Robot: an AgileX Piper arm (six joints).
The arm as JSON. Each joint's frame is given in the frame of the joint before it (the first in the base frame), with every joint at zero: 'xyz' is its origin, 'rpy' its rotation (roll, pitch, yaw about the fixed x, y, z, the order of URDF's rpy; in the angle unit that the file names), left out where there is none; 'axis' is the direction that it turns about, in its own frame. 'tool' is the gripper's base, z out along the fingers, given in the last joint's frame.
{
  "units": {
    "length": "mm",
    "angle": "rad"
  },
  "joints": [
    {
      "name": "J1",
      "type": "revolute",
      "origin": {
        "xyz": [
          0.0,
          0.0,
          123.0
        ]
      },
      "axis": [
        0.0,
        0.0,
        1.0
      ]
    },
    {
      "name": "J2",
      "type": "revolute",
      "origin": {
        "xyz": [
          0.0,
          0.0,
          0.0
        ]
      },
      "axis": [
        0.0,
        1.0,
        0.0
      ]
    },
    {
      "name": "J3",
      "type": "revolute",
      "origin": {
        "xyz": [
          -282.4,
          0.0,
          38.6
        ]
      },
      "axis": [
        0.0,
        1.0,
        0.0
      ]
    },
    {
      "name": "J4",
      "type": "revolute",
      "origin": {
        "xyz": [
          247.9,
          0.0,
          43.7
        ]
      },
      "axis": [
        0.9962,
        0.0,
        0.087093
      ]
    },
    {
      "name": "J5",
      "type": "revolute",
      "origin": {
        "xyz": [
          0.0,
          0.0,
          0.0
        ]
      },
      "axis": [
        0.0,
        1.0,
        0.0
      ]
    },
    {
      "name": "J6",
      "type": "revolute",
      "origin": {
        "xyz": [
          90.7,
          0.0,
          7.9
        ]
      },
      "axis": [
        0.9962,
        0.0,
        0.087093
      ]
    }
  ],
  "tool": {
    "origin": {
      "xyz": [
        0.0,
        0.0,
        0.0
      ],
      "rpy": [
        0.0,
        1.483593,
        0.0
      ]
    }
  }
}
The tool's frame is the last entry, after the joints.
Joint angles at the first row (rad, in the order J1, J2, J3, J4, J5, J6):
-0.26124, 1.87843, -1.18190, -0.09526, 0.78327, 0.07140
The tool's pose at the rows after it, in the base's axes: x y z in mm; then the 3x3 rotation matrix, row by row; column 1 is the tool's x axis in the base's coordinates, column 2 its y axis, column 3 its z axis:
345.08, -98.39, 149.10; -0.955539, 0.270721, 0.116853; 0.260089, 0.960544, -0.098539; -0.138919, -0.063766, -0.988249
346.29, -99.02, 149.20; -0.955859, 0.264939, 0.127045; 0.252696, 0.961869, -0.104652; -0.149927, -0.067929, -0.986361
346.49, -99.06, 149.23; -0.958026, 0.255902, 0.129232; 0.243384, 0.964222, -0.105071; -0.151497, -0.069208, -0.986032
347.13, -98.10, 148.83; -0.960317, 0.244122, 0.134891; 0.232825, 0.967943, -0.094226; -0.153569, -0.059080, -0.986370
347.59, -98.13, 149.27; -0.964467, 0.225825, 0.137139; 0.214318, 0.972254, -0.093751; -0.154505, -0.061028, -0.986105
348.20, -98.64, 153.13; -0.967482, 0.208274, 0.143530; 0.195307, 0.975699, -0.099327; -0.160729, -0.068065, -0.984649
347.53, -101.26, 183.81; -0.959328, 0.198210, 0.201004; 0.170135, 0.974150, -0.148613; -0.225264, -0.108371, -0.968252
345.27, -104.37, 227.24; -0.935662, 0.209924, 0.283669; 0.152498, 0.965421, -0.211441; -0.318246, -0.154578, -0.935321
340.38, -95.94, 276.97; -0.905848, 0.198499, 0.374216; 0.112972, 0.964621, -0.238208; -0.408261, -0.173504, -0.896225
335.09, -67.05, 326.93; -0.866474, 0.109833, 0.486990; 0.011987, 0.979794, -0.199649; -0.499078, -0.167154, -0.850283
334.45, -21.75, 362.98; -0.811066, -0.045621, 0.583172; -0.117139, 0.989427, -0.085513; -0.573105, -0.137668, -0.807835
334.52, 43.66, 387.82; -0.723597, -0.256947, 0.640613; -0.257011, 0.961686, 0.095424; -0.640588, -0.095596, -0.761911
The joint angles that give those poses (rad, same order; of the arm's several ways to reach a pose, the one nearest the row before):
-0.26125, 1.92459, -1.18189, -0.09273, 0.77837, 0.07059
-0.26124, 1.92559, -1.18319, -0.09852, 0.76734, 0.06826
-0.26125, 1.92560, -1.18319, -0.09852, 0.76509, 0.05883
-0.26123, 1.92667, -1.18321, -0.08159, 0.76068, 0.03603
-0.26125, 1.92668, -1.18518, -0.08009, 0.76051, 0.01595
-0.26123, 1.91979, -1.19145, -0.08503, 0.76612, 0.00001
-0.26041, 1.85098, -1.21652, -0.12939, 0.79209, 0.00809
-0.26040, 1.76384, -1.26449, -0.17904, 0.82888, 0.02718
-0.23781, 1.67198, -1.33195, -0.18577, 0.88843, 0.01309
-0.16653, 1.58687, -1.41085, -0.14395, 0.94377, -0.04825
-0.04959, 1.54688, -1.49306, -0.06822, 0.97714, -0.11991
0.12595, 1.54717, -1.57658, 0.01706, 0.98307, -0.17430

